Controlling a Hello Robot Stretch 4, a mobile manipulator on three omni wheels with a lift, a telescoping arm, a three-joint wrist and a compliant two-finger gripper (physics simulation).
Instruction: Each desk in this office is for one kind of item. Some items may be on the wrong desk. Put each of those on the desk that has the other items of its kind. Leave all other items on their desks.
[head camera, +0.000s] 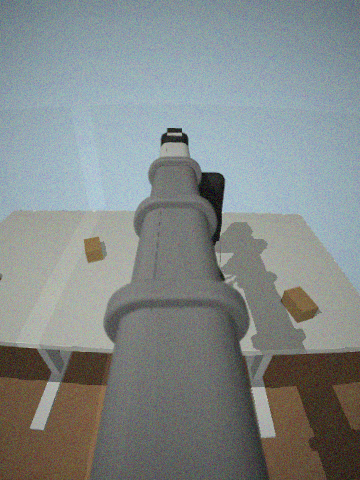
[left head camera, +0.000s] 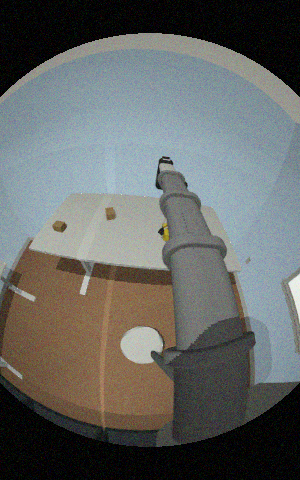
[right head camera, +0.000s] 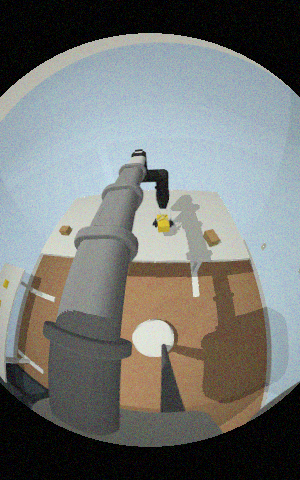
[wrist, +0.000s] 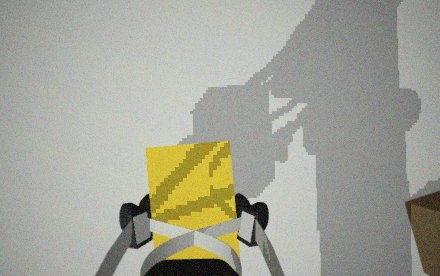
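Seen in the pictures: gripper, fingertip midpoint: (left head camera: 167, 235) (right head camera: 162, 226) (wrist: 195, 210); robot's base, origin of the base link: (left head camera: 140, 343) (right head camera: 153, 336).
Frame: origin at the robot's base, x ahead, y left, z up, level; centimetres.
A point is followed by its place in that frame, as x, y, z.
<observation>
My gripper (right head camera: 163, 223) @[63.3, -8.7, 99.4] (wrist: 195, 210) @[63.3, -8.7, 99.4] is shut on a yellow box (left head camera: 166, 232) @[60.8, -7.1, 103.8] (right head camera: 163, 222) @[61.9, -9.2, 103.8] (wrist: 192, 185) @[66.1, -8.6, 103.8], one finger on each side. The box is held above the white desk (head camera: 50, 300) @[62.5, 40.1, 92.2] (left head camera: 135, 245) @[59.5, 9.5, 92.2] (right head camera: 110, 252), its shadow apart from it in the wrist view. In the head view the arm hides box and fingers. On this desk, a brown box (head camera: 299, 304) @[55.9, -36.6, 97.2] (right head camera: 212, 237) @[56.0, -37.8, 97.2] (wrist: 426, 235) @[58.3, -35.0, 94.3] lies right of the gripper, another brown box (head camera: 93, 249) @[83.2, 30.2, 97.2] (left head camera: 110, 213) @[82.9, 29.6, 97.1] left of it, and a third brown box (left head camera: 59, 226) @[66.6, 64.4, 96.9] (right head camera: 65, 230) @[66.8, 64.0, 96.7] farther left.
Another desk (right head camera: 14, 305) stands at the left edge of the right head view, with a small yellow item (right head camera: 6, 283) @[12.7, 173.6, 71.3] and part of a second one on it. My telescoping arm (head camera: 175, 380) @[15.0, 0.1, 141.9] (left head camera: 200, 300) @[12.9, 1.7, 141.8] (right head camera: 97, 285) @[13.5, -1.7, 141.8] reaches out over the first desk. A white disc (left head camera: 142, 345) @[-0.7, -0.7, 18.7] (right head camera: 153, 338) @[-0.4, -0.7, 18.7] shows over the brown floor.
</observation>
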